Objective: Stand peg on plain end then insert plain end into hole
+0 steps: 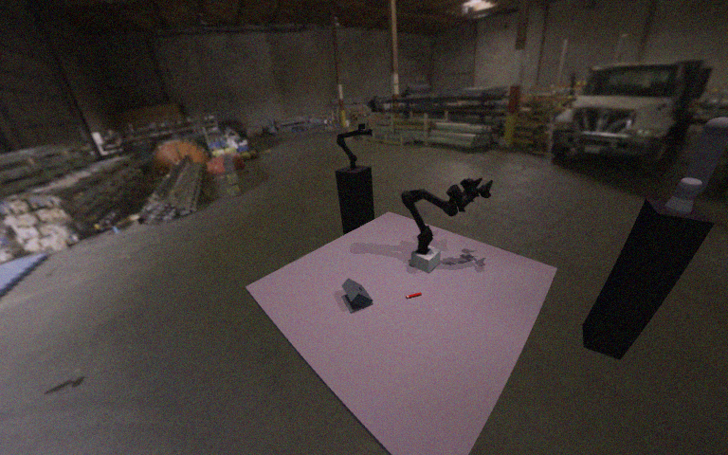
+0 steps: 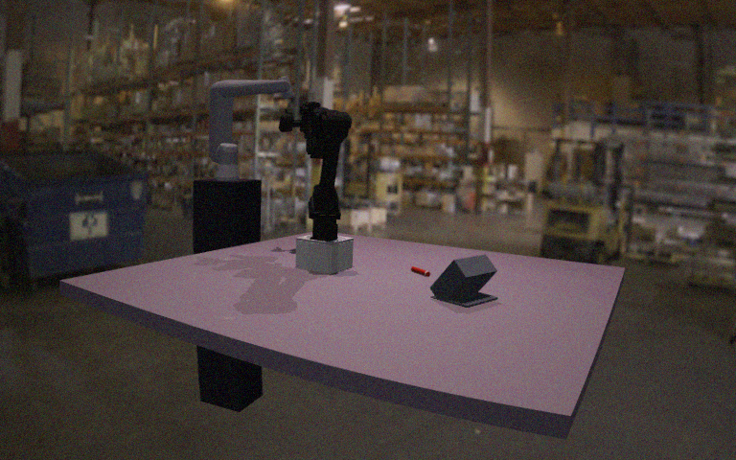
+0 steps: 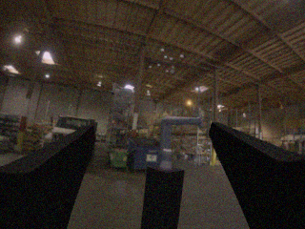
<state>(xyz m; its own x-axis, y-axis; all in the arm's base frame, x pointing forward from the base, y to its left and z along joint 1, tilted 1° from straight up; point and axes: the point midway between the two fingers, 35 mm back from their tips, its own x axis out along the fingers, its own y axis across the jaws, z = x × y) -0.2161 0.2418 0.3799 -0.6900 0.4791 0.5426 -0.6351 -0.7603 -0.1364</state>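
Right now my gripper tip is 520 mm short of the red peg, 490 mm above it and 190 mm to the left of it. The rest, counted from my gripper tip: sloped panel (680 mm ahead, 450 mm below, 410 mm to the right).
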